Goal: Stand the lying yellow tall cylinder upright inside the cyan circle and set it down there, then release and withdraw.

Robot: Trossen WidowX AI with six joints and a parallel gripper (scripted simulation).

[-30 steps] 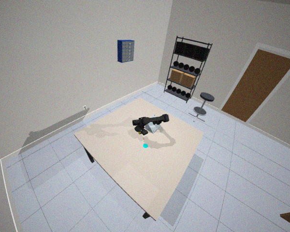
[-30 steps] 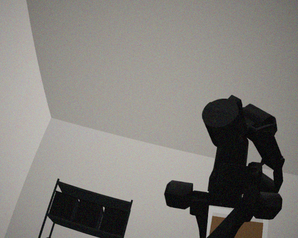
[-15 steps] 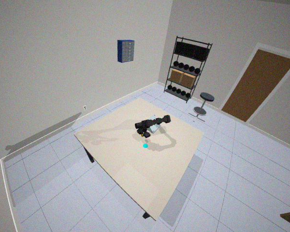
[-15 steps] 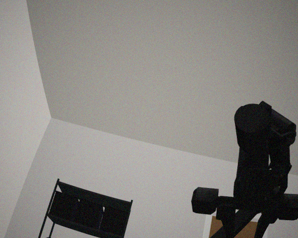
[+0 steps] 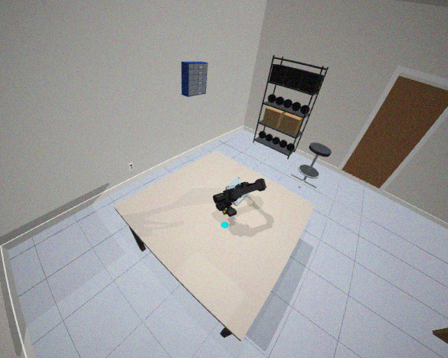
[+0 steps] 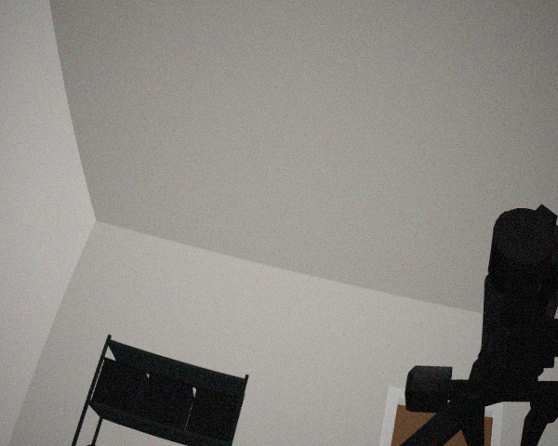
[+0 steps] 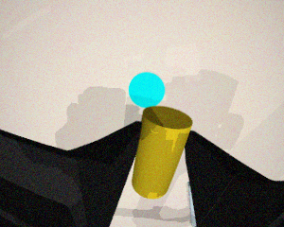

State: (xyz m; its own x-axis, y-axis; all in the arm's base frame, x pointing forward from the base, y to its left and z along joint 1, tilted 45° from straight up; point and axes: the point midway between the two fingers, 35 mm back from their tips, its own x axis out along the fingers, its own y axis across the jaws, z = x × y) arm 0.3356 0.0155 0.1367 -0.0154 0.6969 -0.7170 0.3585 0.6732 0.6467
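Right now the cyan circle is 14 cm below my gripper tip and 2 cm to the left of it. The rest, counted from my gripper tip: yellow tall cylinder 2 cm behind, 1 cm to the left.
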